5 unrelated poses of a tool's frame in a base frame.
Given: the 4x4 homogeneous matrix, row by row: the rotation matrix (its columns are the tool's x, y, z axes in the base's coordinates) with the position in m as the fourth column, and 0 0 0 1 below. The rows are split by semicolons.
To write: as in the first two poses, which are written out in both.
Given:
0.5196 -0.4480 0.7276 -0.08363; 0.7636 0.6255 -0.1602 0.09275; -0.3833 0.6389 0.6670 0.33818; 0 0 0 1
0.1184 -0.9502 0.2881 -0.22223; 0.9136 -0.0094 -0.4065 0.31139; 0.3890 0.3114 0.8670 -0.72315; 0 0 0 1
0.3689 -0.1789 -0.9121 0.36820; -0.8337 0.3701 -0.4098 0.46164; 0.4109 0.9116 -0.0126 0.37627; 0 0 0 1
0.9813 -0.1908 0.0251 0.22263; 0.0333 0.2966 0.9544 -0.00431; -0.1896 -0.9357 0.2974 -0.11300; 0 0 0 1
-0.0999 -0.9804 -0.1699 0.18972; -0.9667 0.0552 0.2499 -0.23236; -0.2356 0.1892 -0.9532 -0.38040; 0 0 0 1
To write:
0.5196 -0.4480 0.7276 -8.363; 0.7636 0.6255 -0.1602 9.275; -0.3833 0.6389 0.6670 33.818; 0 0 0 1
0.1184 -0.9502 0.2881 -22.223; 0.9136 -0.0094 -0.4065 31.139; 0.3890 0.3114 0.8670 -72.315; 0 0 0 1
0.3689 -0.1789 -0.9121 36.820; -0.8337 0.3701 -0.4098 46.164; 0.4109 0.9116 -0.0126 37.627; 0 0 0 1
0.9813 -0.1908 0.0251 22.263; 0.0333 0.2966 0.9544 -0.431; -0.1896 -0.9357 0.2974 -11.300; 0 0 0 1
-0.0999 -0.9804 -0.1699 18.972; -0.9667 0.0552 0.2499 -23.236; -0.2356 0.1892 -0.9532 -38.040; 0 0 0 1

